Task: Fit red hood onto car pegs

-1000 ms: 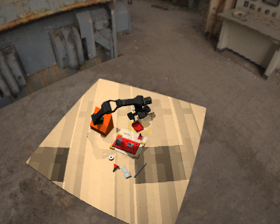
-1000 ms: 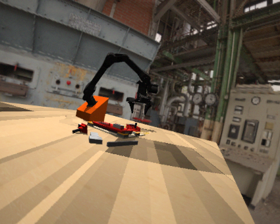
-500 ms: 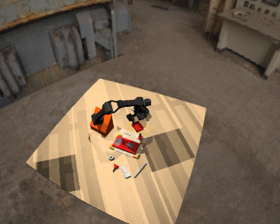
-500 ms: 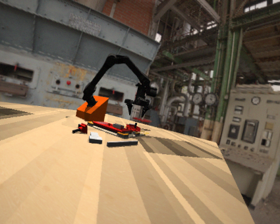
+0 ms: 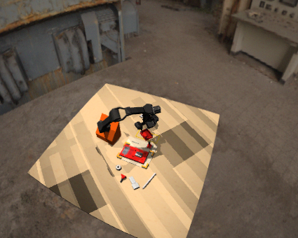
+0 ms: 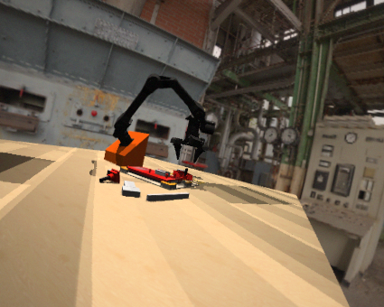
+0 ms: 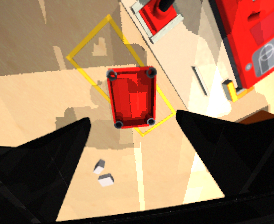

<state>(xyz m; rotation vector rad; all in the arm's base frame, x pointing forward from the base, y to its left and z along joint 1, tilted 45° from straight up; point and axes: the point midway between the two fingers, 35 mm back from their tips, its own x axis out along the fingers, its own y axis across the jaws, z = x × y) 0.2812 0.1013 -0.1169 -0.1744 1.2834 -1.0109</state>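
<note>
Right now the red hood is 70 mm below my gripper tip. Round my gripper tip: thin grey rod 200 mm ahead, 370 mm to the right, 80 mm below.
</note>
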